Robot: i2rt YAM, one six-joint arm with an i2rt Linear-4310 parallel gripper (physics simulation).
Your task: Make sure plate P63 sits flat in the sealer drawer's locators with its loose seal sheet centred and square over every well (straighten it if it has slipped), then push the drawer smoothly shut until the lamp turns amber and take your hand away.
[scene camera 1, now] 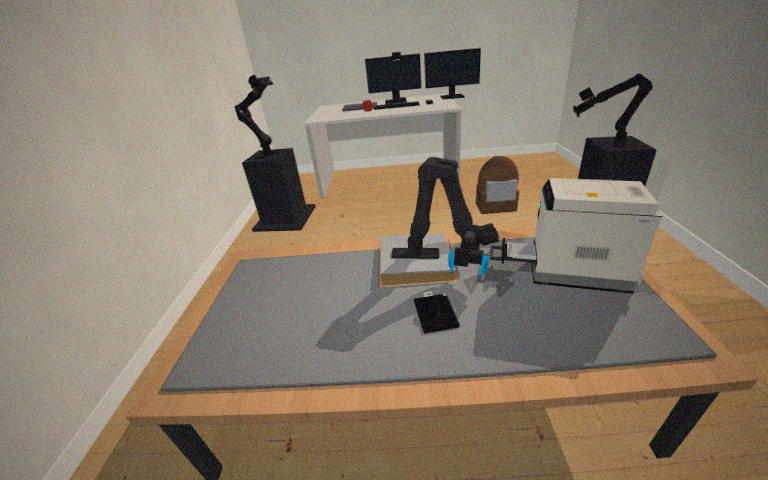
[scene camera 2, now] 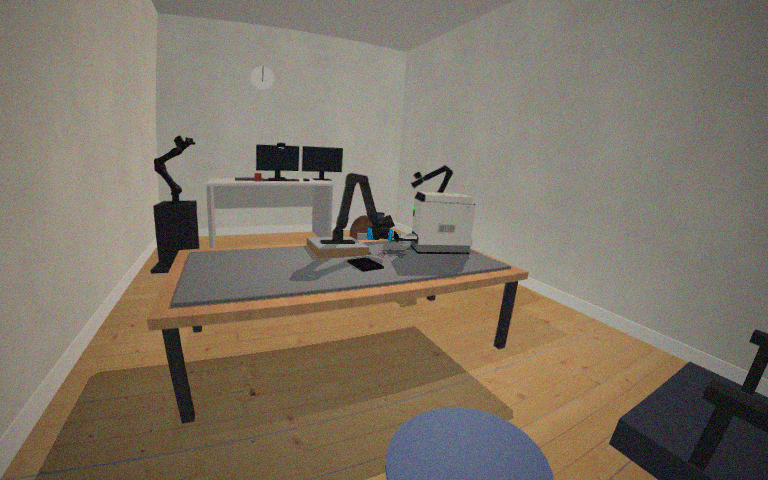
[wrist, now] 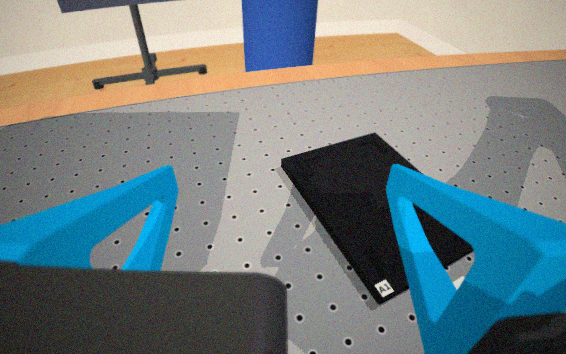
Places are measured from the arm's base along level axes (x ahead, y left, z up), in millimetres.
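Where they show: gripper, fingertip midpoint: (scene camera 1: 465, 274) (scene camera 2: 381, 239) (wrist: 282, 177); arm's base at its link origin: (scene camera 1: 415, 254) (scene camera 2: 337, 242).
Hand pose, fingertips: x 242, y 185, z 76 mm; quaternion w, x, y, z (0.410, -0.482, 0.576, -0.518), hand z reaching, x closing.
Observation:
Things, the pixels of their top centre, and the offset from my fingertips. Level surfaces: height alone.
- sealer at its top centre: (scene camera 1: 599, 189) (scene camera 2: 444, 194) dx -143, dy +449, dz +238 mm
- flat black pad labelled A1 at its top centre: (wrist: 380, 188) (scene camera 1: 435, 310) (scene camera 2: 365, 261) dx +71, dy -108, dz -99 mm
- grey mat at its surface level: dz -115 mm
The sealer (scene camera 1: 594, 246) (scene camera 2: 444, 223) is a white box at the right of the table, with a small green light (scene camera 1: 539, 206) (scene camera 2: 414, 208) on its left face. Its drawer (scene camera 1: 522, 255) (scene camera 2: 405, 238) stands out to the left behind a dark upright front (scene camera 1: 503, 250). Something pale lies on the drawer, too small to make out plate P63, its seal sheet or how they sit. The drawer does not show in the wrist view. My gripper (scene camera 1: 467, 273) (scene camera 2: 380, 234) (wrist: 282, 177) is open and empty, above the mat just left of the drawer front and apart from it.
A flat black pad labelled A1 (scene camera 1: 436, 314) (scene camera 2: 365, 263) (wrist: 335, 195) lies on the grey mat (scene camera 1: 271, 316) (scene camera 2: 226, 277) towards the table front. The arm's base block (scene camera 1: 417, 277) (scene camera 2: 342, 252) is left of the gripper. A blue bin (wrist: 280, 35) stands beyond the table edge.

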